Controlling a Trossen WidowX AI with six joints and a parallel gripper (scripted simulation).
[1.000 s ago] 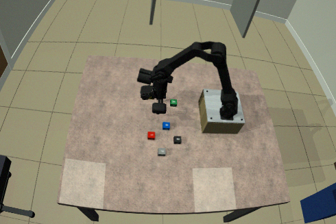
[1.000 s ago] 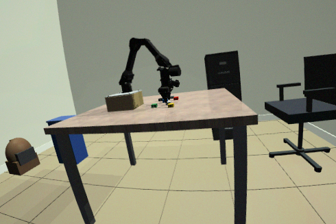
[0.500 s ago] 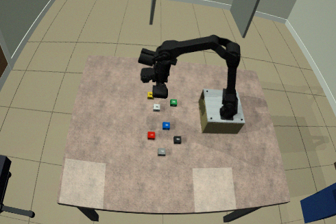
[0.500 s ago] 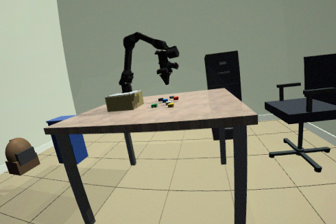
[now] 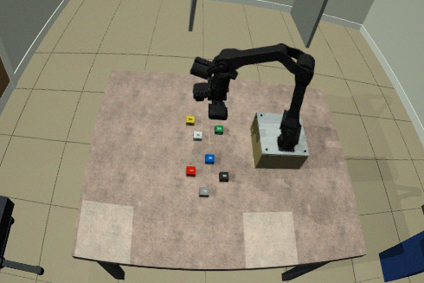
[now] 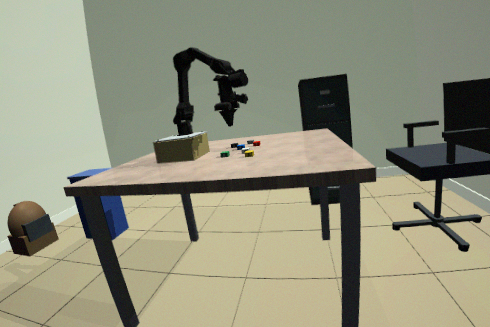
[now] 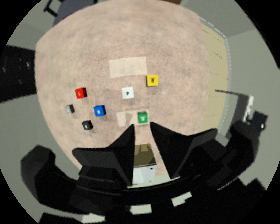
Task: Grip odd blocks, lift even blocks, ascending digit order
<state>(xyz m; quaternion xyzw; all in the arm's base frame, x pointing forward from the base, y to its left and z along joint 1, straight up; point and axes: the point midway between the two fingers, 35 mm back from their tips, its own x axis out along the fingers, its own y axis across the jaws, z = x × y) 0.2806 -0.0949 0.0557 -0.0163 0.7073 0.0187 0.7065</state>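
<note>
My gripper tip is now 120 mm above the green block, 40 mm past it and 20 mm to the left of it. From my gripper tip the other things lie so: white block 120 mm below, 40 mm ahead, 30 mm to the left; yellow block 120 mm below, 80 mm ahead, 50 mm to the right; blue block 130 mm to the left, 120 mm below, 10 mm behind.
</note>
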